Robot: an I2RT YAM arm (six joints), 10 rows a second.
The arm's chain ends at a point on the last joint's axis. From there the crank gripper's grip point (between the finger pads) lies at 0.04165 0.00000 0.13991 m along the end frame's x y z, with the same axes.
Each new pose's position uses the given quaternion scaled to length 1; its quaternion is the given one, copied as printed.
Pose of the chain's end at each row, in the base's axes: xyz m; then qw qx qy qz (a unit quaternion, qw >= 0):
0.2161, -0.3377, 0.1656, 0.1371, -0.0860, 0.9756, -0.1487
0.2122, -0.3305, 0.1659, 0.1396, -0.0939, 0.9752, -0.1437
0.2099, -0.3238, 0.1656, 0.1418, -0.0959, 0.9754, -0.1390
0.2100, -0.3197, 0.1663, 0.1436, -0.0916, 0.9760, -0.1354
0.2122, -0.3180, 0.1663, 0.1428, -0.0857, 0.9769, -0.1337
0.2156, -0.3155, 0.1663, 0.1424, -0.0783, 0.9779, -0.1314
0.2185, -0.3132, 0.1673, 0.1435, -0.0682, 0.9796, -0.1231
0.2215, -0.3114, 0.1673, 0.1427, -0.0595, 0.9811, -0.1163
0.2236, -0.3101, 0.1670, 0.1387, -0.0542, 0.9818, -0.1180
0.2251, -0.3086, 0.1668, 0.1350, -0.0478, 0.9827, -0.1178
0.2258, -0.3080, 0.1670, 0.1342, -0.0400, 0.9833, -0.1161
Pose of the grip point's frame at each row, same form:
0.2176, -0.3837, 0.0271, 0.1371, -0.0860, 0.9756, -0.1487
0.2148, -0.3753, 0.0270, 0.1396, -0.0939, 0.9752, -0.1437
0.2131, -0.3674, 0.0263, 0.1418, -0.0959, 0.9754, -0.1390
0.2135, -0.3621, 0.0266, 0.1436, -0.0916, 0.9760, -0.1354
0.2151, -0.3597, 0.0264, 0.1428, -0.0857, 0.9769, -0.1337
0.2180, -0.3563, 0.0262, 0.1424, -0.0783, 0.9779, -0.1314
0.2206, -0.3512, 0.0264, 0.1435, -0.0682, 0.9796, -0.1231
0.2230, -0.3472, 0.0258, 0.1427, -0.0595, 0.9811, -0.1163
0.2237, -0.3462, 0.0256, 0.1387, -0.0542, 0.9818, -0.1180
0.2239, -0.3444, 0.0253, 0.1350, -0.0478, 0.9827, -0.1178
0.2240, -0.3430, 0.0253, 0.1342, -0.0400, 0.9833, -0.1161

